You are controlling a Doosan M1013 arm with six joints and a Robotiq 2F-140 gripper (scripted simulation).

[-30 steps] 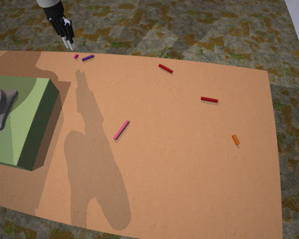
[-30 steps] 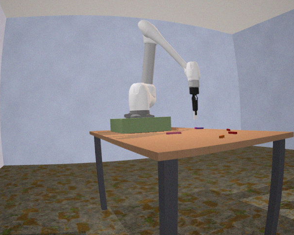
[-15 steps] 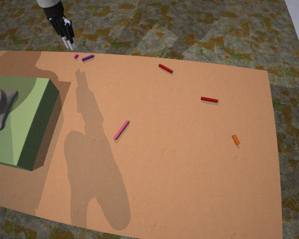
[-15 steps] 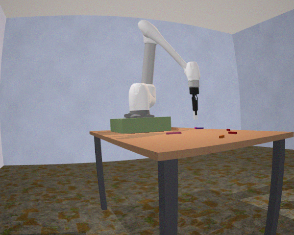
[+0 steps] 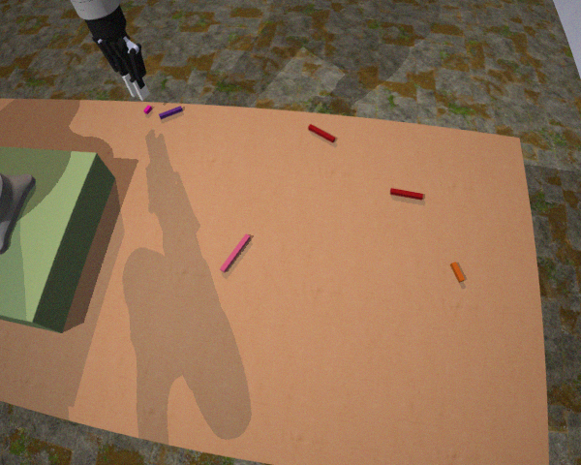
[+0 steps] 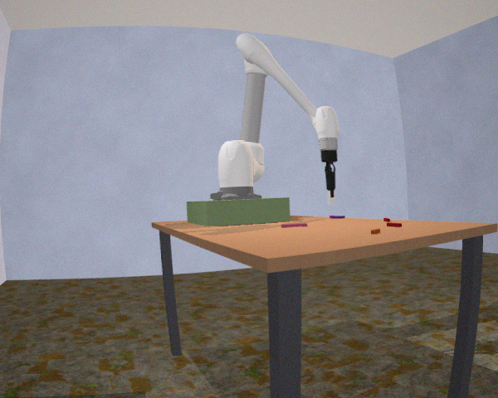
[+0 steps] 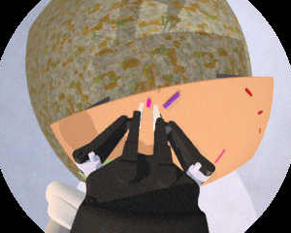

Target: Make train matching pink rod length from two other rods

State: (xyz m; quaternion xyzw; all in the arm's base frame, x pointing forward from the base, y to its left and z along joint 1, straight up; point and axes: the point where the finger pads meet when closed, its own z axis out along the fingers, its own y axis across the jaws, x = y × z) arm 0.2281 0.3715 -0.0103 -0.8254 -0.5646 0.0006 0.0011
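The magenta rod is 90 mm below my hand. Round my hand: purple rod (90 mm below, 70 mm ahead, 10 mm to the right); orange rod (750 mm ahead, 350 mm to the right, 90 mm below); pink rod (360 mm to the right, 310 mm ahead, 90 mm below).
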